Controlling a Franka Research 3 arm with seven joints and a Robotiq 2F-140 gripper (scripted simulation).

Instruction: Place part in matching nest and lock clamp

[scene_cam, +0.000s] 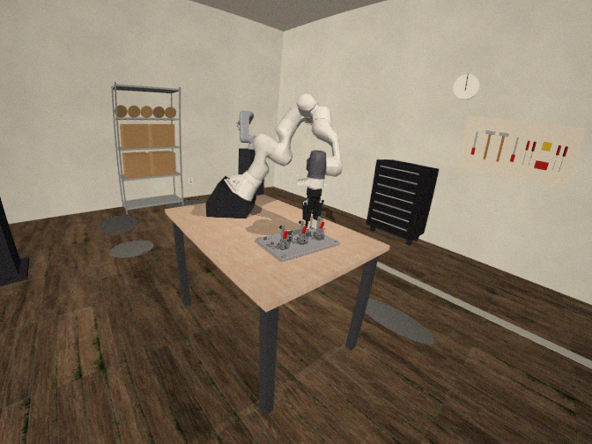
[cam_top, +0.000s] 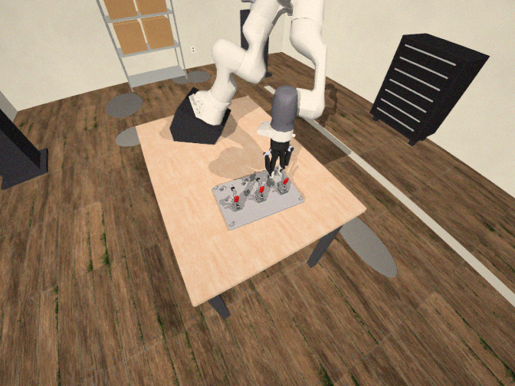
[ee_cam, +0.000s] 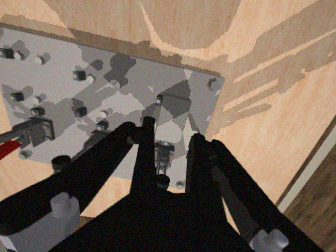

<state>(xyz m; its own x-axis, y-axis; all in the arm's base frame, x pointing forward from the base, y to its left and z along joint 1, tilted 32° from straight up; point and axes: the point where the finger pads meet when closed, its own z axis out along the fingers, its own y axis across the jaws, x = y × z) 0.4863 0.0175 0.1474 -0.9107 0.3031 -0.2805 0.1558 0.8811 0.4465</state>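
Now: hand 3 cm above the grey block. Round my hand: plate 12 cm to the right, 5 cm below, 2 cm ahead.
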